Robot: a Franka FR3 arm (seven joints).
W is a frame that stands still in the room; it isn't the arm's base.
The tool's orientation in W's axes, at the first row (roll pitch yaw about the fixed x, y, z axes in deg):
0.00 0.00 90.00
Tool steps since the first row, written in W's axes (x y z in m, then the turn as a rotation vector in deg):
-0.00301 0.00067 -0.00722 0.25 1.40 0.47
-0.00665 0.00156 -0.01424 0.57 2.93 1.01
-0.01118 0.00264 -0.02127 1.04 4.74 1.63
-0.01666 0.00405 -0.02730 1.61 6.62 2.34
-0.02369 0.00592 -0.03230 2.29 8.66 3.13
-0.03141 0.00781 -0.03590 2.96 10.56 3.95
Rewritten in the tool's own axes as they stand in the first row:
0.00067 0.00301 -0.00722 1.40 -0.25 0.47
0.00156 0.00665 -0.01424 2.93 -0.57 1.01
0.00264 0.01118 -0.02127 4.74 -1.04 1.63
0.00405 0.01666 -0.02730 6.62 -1.61 2.34
0.00592 0.02369 -0.03230 8.66 -2.29 3.13
0.00781 0.03141 -0.03590 10.56 -2.96 3.95

